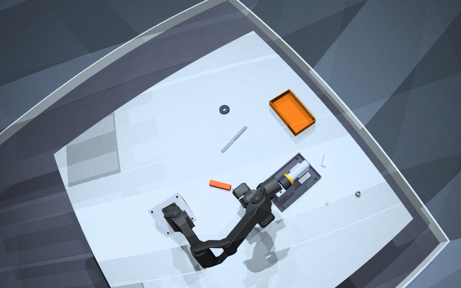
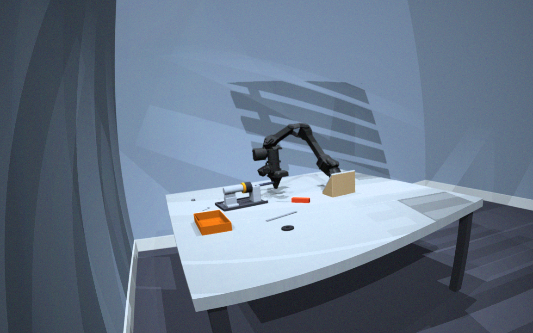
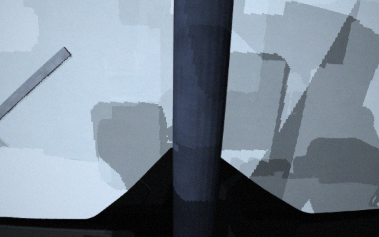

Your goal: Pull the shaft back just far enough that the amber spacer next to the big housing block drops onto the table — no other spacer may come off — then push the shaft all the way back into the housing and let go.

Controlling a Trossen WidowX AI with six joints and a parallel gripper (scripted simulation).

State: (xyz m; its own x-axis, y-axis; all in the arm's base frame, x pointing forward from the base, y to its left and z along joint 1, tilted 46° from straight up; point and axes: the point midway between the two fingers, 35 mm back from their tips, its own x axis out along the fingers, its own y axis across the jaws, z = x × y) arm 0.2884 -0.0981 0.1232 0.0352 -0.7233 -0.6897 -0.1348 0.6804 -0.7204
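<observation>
The dark shaft lies 8 cm ahead of my gripper tip, 3 cm above it and 1 cm to the left of it. Also, from my gripper tip: allen key 37 cm ahead, 4 cm below, 2 cm to the left; amber spacer 18 cm ahead, 3 cm above, 2 cm to the left; grey strip 33 cm to the left, 10 cm ahead, 4 cm below.
</observation>
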